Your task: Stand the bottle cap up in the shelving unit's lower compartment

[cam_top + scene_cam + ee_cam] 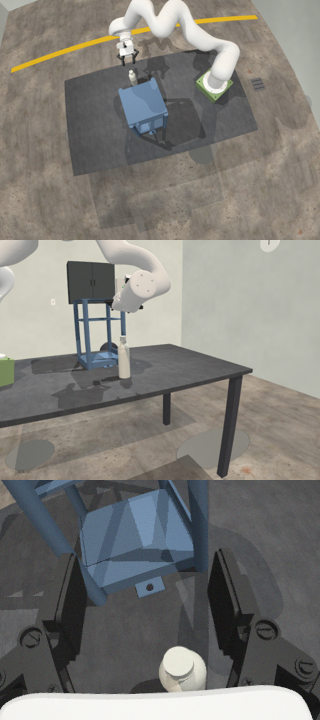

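Right now my hand is 19 cm above the white bottle. Also, from my hand: shelving unit: 31 cm to the left, 13 cm below.
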